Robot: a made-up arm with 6 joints. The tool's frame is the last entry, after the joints.
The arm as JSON. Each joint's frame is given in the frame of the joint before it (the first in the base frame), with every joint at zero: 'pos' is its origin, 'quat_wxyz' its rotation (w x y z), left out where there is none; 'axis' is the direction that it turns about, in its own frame. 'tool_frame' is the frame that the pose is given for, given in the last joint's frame.
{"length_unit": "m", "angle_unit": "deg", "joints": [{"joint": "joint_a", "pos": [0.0, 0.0, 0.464], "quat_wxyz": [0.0, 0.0, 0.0, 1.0], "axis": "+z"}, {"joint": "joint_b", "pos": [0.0, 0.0, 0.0], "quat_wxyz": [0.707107, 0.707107, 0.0, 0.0], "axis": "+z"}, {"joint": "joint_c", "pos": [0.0, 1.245, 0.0], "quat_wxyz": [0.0, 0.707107, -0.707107, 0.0], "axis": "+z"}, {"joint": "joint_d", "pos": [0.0, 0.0, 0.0], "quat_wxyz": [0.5, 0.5, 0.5, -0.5], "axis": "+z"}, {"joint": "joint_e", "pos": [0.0, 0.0, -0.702], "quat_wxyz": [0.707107, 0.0, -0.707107, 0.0], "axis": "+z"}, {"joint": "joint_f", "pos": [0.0, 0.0, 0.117], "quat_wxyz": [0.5, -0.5, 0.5, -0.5], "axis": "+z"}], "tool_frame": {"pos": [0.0, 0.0, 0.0], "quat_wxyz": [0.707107, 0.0, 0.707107, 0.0]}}
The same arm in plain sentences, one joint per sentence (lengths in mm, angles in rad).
The arm has six revolute joints in a row. What follows holds with every joint at zero, and every direction is one of the base frame's.
The first joint lies 464 mm along +z from the base frame's origin and rotates about +z.
The second joint lies at the same point as the first joint and rotates about +y.
The third joint lies 1245 mm along +z from the second joint and rotates about -y.
The fourth joint lies at the same point as the third joint and rotates about -x.
The fifth joint lies 702 mm along +x from the fourth joint and rotates about -y.
The sixth joint lies 117 mm along -y from the fifth joint and rotates about -x.
The tool frame, which is the frame that the pose is given for, lies at the same point as the sixth joint; its axes are parallel to the base frame's.

